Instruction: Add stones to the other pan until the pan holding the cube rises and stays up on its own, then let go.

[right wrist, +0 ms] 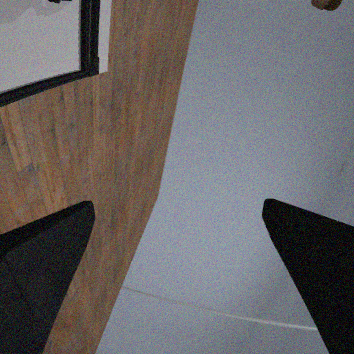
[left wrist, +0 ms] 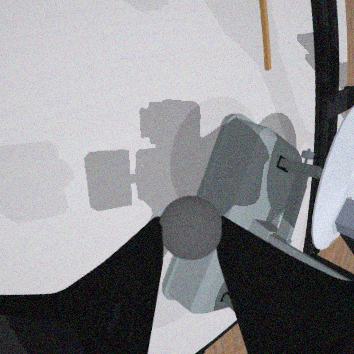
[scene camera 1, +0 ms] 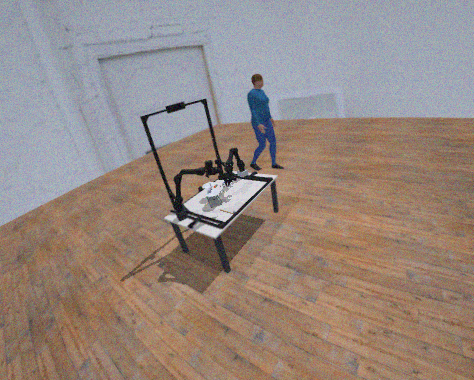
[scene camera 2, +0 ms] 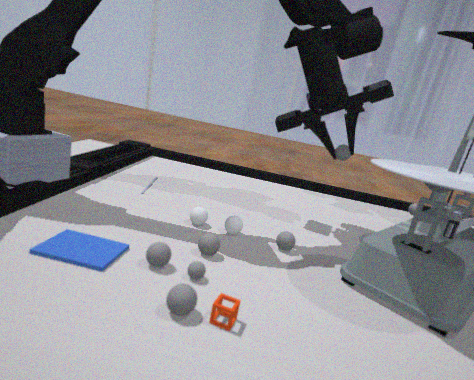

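Observation:
My left gripper is shut on a grey stone, which sits between its fingertips, above the table and just left of a white pan in scene camera 2. A white pan also shows at the right edge of the left wrist view. The grey-green balance base stands below. Several loose stones, including a pale one and a large grey one, lie on the table. My right gripper is open and empty. The pan contents and which pan is higher cannot be told.
An orange open-frame cube and a blue flat tile lie on the table. A wooden stick lies beyond the balance in the left wrist view. A black frame rises over the table; a person stands behind it.

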